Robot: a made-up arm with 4 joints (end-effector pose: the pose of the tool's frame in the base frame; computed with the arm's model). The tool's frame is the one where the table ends.
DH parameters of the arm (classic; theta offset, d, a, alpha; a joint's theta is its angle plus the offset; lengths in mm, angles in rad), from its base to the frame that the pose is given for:
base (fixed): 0.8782 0 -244.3 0
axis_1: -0.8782 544 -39 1.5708
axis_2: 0.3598 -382 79.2 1.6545
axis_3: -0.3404 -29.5 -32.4 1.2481
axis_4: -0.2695 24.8 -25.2 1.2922
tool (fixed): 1.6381 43.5 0 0
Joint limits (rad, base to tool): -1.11..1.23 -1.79..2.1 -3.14..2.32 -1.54..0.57
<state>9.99 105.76 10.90 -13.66</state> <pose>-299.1 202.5 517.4 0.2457 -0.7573 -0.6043 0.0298</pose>
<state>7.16 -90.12 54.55 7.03</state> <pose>-176.8 264.9 514.2 0.5334 0.1013 0.6611 0.5179</pose>
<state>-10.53 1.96 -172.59 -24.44</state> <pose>8.4 144.3 635.7 0.7485 0.0843 0.2986 -0.5861</pose>
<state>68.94 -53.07 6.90 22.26</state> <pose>-538.2 -30.8 587.8 0.0342 0.1532 -0.3304 -0.9307</pose>
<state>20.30 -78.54 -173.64 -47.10</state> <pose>-226.2 176.5 410.7 0.3701 -0.5336 0.7226 -0.2370</pose>
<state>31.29 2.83 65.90 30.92</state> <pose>-377.2 196.9 639.6 0.7693 -0.0503 0.1140 0.6266</pose>
